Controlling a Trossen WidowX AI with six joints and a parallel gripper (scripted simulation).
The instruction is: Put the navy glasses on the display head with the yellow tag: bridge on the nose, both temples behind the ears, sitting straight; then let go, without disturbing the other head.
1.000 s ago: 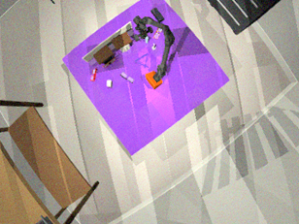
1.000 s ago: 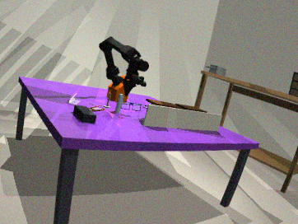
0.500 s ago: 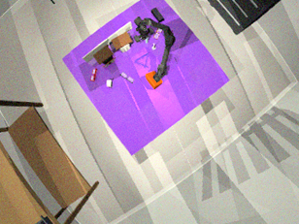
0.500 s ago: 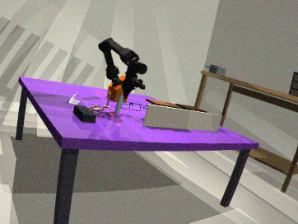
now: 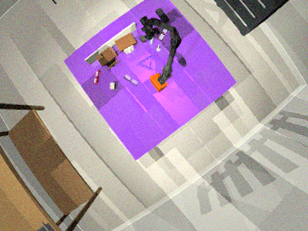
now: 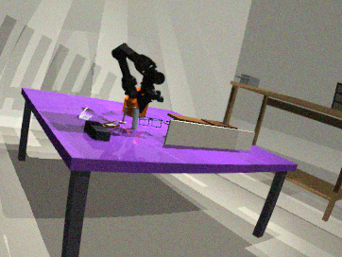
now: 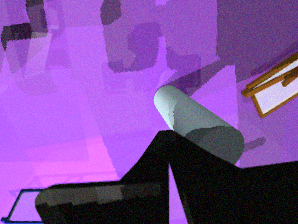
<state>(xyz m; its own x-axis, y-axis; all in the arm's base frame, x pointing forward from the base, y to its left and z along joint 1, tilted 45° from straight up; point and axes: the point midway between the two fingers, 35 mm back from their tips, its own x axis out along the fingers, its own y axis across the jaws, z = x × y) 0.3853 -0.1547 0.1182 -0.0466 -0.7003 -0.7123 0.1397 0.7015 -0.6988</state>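
The pale blue cylinder lies 30 mm below my gripper tip and 20 mm to the right of it. The rest, counted from my gripper tip: black case 300 mm to the right, 160 mm ahead, 60 mm below; then grey peg 100 mm behind, 60 mm below, 20 mm to the right; then white panel 300 mm to the left, 240 mm ahead, 30 mm below.
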